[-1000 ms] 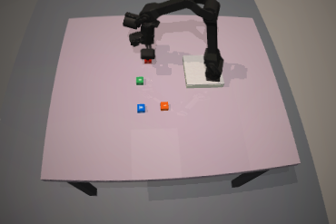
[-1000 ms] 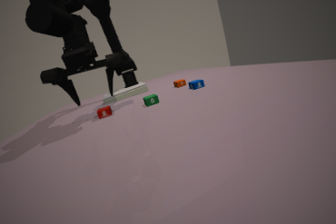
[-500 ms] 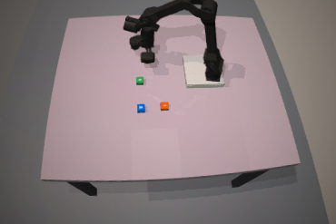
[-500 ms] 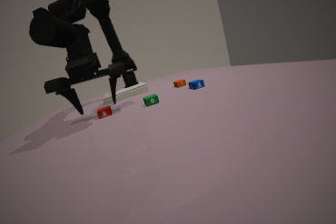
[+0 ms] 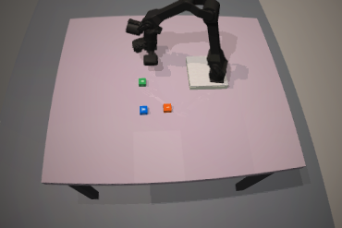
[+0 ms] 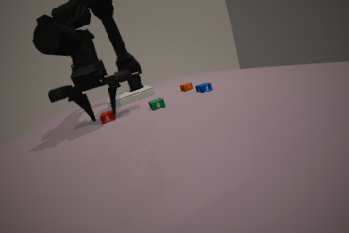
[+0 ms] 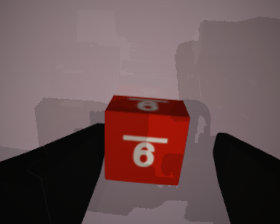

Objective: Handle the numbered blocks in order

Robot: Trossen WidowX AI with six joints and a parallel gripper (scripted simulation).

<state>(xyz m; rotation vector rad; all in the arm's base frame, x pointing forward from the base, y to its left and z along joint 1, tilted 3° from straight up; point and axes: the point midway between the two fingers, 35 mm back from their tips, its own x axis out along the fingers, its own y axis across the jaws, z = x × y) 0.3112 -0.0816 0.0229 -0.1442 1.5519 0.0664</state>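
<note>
The red block is 1 cm to the left of my gripper tip. The rest, counted from my gripper tip: orange block: 25 cm to the left, 10 cm behind; green block: 13 cm to the left, 2 cm ahead; blue block: 27 cm to the left.
</note>
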